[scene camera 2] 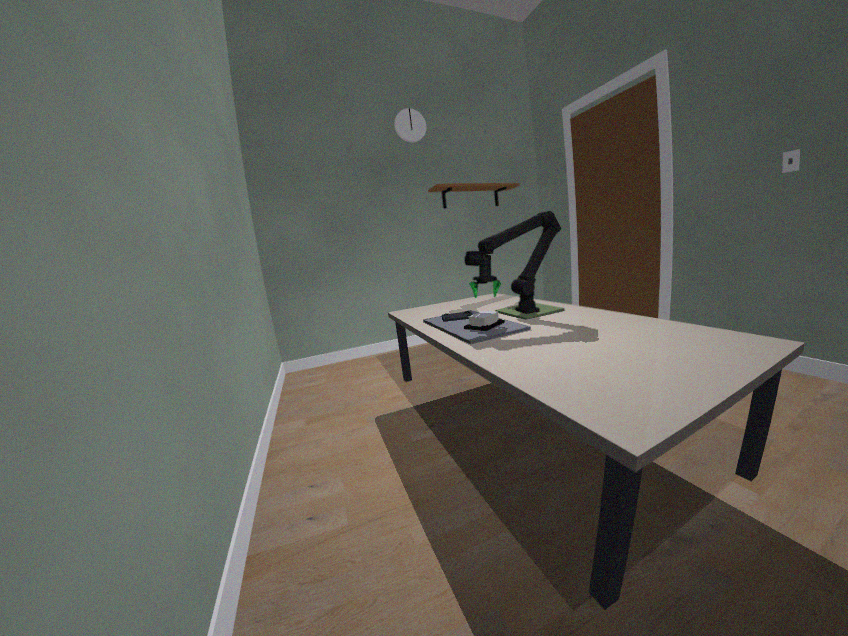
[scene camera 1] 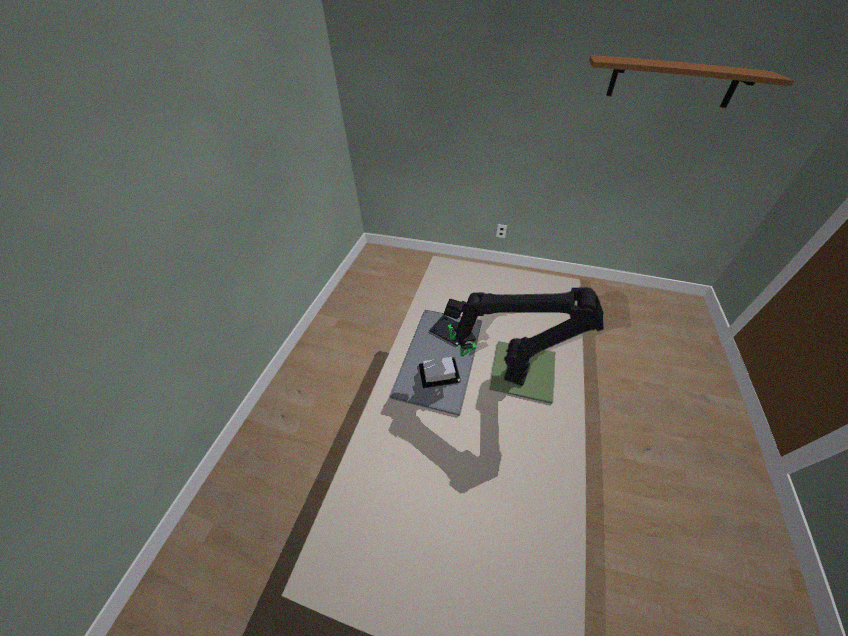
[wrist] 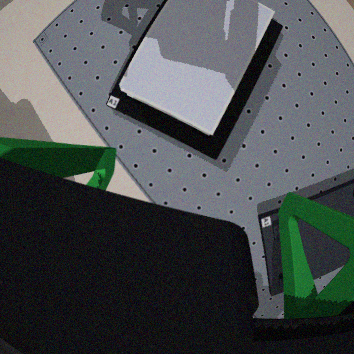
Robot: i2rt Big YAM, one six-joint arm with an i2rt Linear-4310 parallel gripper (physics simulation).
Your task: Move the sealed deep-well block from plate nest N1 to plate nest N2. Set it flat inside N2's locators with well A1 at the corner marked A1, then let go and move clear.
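Seen in the pictures: gripper, fingertip midpoint: (scene camera 2: 485,297) (scene camera 1: 457,347) (wrist: 202,181); arm's base, origin of the base link: (scene camera 2: 527,310) (scene camera 1: 516,371).
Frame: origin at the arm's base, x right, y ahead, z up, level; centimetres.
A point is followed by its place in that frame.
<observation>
The white deep-well block (scene camera 1: 439,368) {x -15.7, y 30.3, z 5.4 cm} (scene camera 2: 483,319) {x -21.6, y 33.8, z 4.6 cm} (wrist: 175,82) {x -12.8, y 27.6, z 5.4 cm} sits on a black plate nest (scene camera 1: 425,384) {x -23.1, y 33.6, z 1.3 cm} (wrist: 165,121) {x -10.8, y 25.1, z 1.3 cm} and looks flat. In the wrist view an A1 tag (wrist: 113,102) {x -15.0, y 21.6, z 1.3 cm} marks the nest corner beside one block corner. A second, dark grey nest (scene camera 1: 441,329) {x 7.9, y 39.8, z 1.2 cm} (scene camera 2: 453,316) {x 8.0, y 38.9, z 1.3 cm} (wrist: 274,245) {x 6.5, y 29.6, z 1.3 cm} holds no block and has its own A1 tag (wrist: 266,221) {x 3.1, y 29.7, z 1.3 cm}. I cannot read which nest is N1 or N2. My gripper (scene camera 1: 460,340) {x -6.6, y 26.2, z 11.3 cm} (scene camera 2: 485,295) {x -6.6, y 26.2, z 11.3 cm} is open and empty, pointing down, well above the plate near the dark grey nest and apart from the block. The wrist view shows both green fingers wide apart.
Both nests stand on a grey perforated plate (scene camera 1: 410,390) {x -27.7, y 38.4, z 0.1 cm} (scene camera 2: 438,323) {x 2.7, y 48.6, z 0.1 cm} (wrist: 170,172) {x -6.1, y 23.0, z 0.1 cm} on the cream table (scene camera 1: 438,540) {x -72.6, y 5.0, z -1.2 cm} (scene camera 2: 616,383) {x -85.1, y 23.9, z -1.2 cm}. The arm's base stands on a green mat (scene camera 1: 541,383) {x -1.4, y -11.2, z 0.1 cm} (scene camera 2: 547,310) {x -6.9, y -7.9, z 0.0 cm} beside the plate. A wall shelf (scene camera 1: 684,67) (scene camera 2: 472,186) is behind.
</observation>
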